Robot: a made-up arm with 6 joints.
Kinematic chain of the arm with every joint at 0, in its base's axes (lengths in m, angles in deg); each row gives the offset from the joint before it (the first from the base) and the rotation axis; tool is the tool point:
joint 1: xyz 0 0 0.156 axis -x
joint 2: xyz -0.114 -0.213 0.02 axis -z
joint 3: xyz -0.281 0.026 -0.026 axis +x
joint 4: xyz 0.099 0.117 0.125 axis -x
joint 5: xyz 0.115 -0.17 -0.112 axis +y
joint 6: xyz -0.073 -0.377 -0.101 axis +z
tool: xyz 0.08 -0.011 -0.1
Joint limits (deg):
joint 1: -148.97..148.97
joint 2: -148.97..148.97
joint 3: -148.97..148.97
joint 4: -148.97..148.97
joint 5: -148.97..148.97
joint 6: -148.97..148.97
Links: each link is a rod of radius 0.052 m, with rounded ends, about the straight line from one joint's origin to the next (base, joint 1, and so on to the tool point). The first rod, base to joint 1, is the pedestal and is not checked.
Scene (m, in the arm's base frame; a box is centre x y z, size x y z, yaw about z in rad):
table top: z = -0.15
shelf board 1: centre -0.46 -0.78 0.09 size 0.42 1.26 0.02 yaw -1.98
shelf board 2: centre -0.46 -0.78 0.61 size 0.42 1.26 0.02 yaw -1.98
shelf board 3: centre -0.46 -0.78 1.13 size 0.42 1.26 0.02 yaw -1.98
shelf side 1: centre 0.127 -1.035 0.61 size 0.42 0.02 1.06 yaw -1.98
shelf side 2: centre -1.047 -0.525 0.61 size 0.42 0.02 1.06 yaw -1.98
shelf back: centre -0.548 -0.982 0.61 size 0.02 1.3 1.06 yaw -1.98
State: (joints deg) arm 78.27 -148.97 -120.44 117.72 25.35 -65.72
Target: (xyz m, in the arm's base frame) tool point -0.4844 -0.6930 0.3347
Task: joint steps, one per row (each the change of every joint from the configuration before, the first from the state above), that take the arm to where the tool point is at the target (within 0.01 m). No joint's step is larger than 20 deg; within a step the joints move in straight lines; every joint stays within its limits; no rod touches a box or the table.
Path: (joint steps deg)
1: 18.09 1.92 -9.51 8.64 -16.15 17.76
2: 18.08 1.91 -9.51 8.65 -16.15 17.77
3: 18.09 1.92 -9.51 8.64 -16.14 17.76
4: 2.74 17.41 0.00 -11.64 -5.58 6.98
5: 2.74 17.41 0.00 -11.63 -5.57 6.98
6: 2.74 17.41 0.00 -11.64 -5.58 6.98
7: 2.74 17.41 0.00 -11.64 -5.57 6.98
8: 2.74 17.41 0.00 -11.63 -5.58 6.99
9: 2.74 17.41 0.00 -11.64 -5.57 6.98
10: -19.67 -16.64 0.00 12.59 10.04 -13.91
11: -19.68 -16.63 0.00 12.60 10.04 -13.91
12: -19.67 -16.63 0.00 12.59 10.03 -13.91

